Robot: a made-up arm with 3 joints. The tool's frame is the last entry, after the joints.
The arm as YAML. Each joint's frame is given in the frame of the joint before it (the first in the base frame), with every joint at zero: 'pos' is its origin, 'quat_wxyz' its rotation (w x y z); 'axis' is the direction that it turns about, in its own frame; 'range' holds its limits. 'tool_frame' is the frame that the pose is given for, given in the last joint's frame.
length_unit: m
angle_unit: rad
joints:
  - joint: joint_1
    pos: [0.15, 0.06, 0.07]
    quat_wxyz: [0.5, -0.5, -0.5, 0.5]
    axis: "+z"
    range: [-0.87, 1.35]
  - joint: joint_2
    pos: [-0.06, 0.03, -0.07]
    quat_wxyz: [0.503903, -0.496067, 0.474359, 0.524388]
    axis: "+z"
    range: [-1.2, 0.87]
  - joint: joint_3
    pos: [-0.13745, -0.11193, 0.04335]
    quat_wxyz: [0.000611, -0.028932, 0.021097, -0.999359]
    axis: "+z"
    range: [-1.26, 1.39]
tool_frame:
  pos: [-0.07, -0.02, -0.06]
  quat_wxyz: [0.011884, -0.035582, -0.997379, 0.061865]
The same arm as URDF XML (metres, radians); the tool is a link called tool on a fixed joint. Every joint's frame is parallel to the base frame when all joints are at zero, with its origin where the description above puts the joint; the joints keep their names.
<robot name="arm">
<joint name="tool_fixed" type="fixed"><parent link="link3"/><child link="tool"/><origin xyz="0.0700 -0.0200 0.0600" rpy="0.1246 0.0193 0.0725"/></joint>
<joint name="joint_3" type="revolute"><parent link="link2"/><child link="link3"/><origin xyz="-0.1400 0.1100 -0.0400" rpy="0.0000 0.0000 0.0000"/><axis xyz="0 0 -1"/><limit lower="-1.2600" upper="1.3900"/></joint>
<joint name="joint_2" type="revolute"><parent link="link1"/><child link="link2"/><origin xyz="0.0700 -0.0600 -0.0300" rpy="0.0000 0.0000 0.0000"/><axis xyz="-0.057802 -0.042202 -0.997436"/><limit lower="-1.2000" upper="0.8700"/></joint>
<joint name="joint_1" type="revolute"><parent link="base_link"/><child link="link1"/><origin xyz="0.1500 0.0600 0.0700" rpy="0.0000 0.0000 0.0000"/><axis xyz="-1 0 0"/><limit lower="-0.8700" upper="1.3500"/></joint>
<link name="base_link"/>
<link name="link1"/>
<link name="link2"/>
<link name="link3"/>
<link name="tool"/>
</robot>

